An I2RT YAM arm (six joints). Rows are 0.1 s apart.
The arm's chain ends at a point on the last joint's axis. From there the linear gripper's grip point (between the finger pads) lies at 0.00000 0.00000 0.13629 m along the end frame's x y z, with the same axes.
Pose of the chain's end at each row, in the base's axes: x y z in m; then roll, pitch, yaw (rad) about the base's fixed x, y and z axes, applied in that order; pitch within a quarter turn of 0, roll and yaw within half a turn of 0:
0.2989 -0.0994 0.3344 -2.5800 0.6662 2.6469
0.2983 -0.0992 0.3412 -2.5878 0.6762 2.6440
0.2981 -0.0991 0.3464 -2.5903 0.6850 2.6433
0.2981 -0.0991 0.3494 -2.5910 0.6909 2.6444
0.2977 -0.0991 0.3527 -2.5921 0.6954 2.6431
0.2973 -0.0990 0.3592 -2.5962 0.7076 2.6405
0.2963 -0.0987 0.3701 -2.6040 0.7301 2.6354
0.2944 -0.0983 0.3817 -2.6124 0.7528 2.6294
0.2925 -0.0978 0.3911 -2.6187 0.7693 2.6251
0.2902 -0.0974 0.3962 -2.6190 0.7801 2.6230
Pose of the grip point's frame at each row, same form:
0.3272 -0.1971 0.2437 -2.5800 0.6662 2.6469
0.3278 -0.1968 0.2508 -2.5878 0.6762 2.6440
0.3285 -0.1969 0.2565 -2.5903 0.6850 2.6433
0.3291 -0.1971 0.2599 -2.5910 0.6909 2.6444
0.3291 -0.1972 0.2635 -2.5921 0.6954 2.6431
0.3298 -0.1974 0.2707 -2.5962 0.7076 2.6405
0.3307 -0.1976 0.2829 -2.6040 0.7301 2.6354
0.3308 -0.1977 0.2958 -2.6124 0.7528 2.6294
0.3303 -0.1975 0.3063 -2.6187 0.7693 2.6251
0.3286 -0.1977 0.3123 -2.6190 0.7801 2.6230

